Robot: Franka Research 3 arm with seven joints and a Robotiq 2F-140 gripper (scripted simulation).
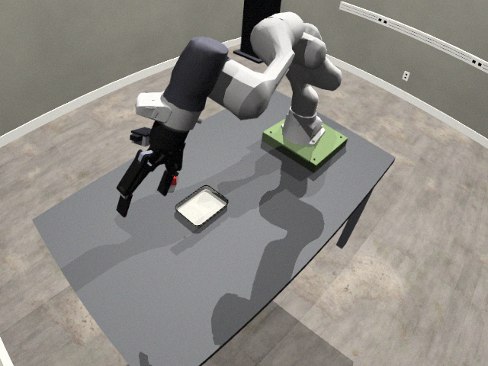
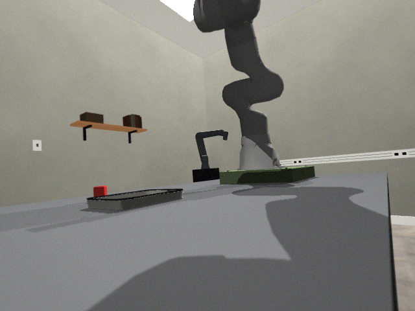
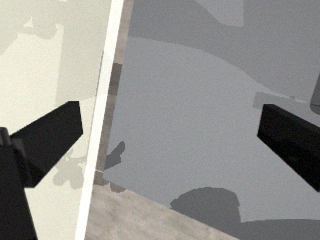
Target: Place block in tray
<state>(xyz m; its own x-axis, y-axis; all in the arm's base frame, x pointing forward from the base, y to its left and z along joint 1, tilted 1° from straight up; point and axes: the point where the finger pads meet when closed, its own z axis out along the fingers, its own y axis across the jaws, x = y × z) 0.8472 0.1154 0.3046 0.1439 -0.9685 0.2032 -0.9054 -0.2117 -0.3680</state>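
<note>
Now: hand 330 mm above the red block, 290 mm to the left of it and 280 mm past it. Also, from my hand: white tray (340 mm below, 280 mm behind, 120 mm to the right).
</note>
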